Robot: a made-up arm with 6 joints. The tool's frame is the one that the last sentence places.
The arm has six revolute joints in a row. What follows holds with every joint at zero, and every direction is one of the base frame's.
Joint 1 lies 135 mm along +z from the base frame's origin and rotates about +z.
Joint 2 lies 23 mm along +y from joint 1 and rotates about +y.
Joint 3 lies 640 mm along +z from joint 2 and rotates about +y.
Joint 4 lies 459 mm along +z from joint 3 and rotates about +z.
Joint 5 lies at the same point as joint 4 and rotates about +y.
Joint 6 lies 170 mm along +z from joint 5 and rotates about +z.
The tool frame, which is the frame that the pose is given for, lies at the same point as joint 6; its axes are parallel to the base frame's.
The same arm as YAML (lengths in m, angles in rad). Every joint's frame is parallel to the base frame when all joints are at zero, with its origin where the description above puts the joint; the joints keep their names.
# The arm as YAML. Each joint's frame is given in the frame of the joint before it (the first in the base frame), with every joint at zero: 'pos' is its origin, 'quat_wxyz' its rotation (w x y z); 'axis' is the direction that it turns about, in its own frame. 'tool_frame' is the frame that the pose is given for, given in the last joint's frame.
length_unit: m
angle_unit: rad
joints:
  - joint: joint 1
    pos: [0.0, 0.0, 0.135]
    quat_wxyz: [1.0, 0.0, 0.0, 0.0]
    axis: [0.0, 0.0, 1.0]
  - joint: joint 2
    pos: [0.0, 0.023, 0.0]
    quat_wxyz: [1.0, 0.0, 0.0, 0.0]
    axis: [0.0, 1.0, 0.0]
  - joint: joint 3
    pos: [0.0, 0.0, 0.64]
    quat_wxyz: [1.0, 0.0, 0.0, 0.0]
    axis: [0.0, 1.0, 0.0]
  - joint: joint 4
    pos: [0.0, 0.0, 0.459]
    quat_wxyz: [1.0, 0.0, 0.0, 0.0]
    axis: [0.0, 0.0, 1.0]
  - joint: joint 5
    pos: [0.0, 0.0, 0.0]
    quat_wxyz: [1.0, 0.0, 0.0, 0.0]
    axis: [0.0, 1.0, 0.0]
  - joint: joint 6
    pos: [0.0, 0.0, 0.17]
    quat_wxyz: [1.0, 0.0, 0.0, 0.0]
    axis: [0.0, 0.0, 1.0]
tool_frame:
  pos: [0.0, 0.0, 0.0]
  quat_wxyz: [1.0, 0.0, 0.0, 0.0]

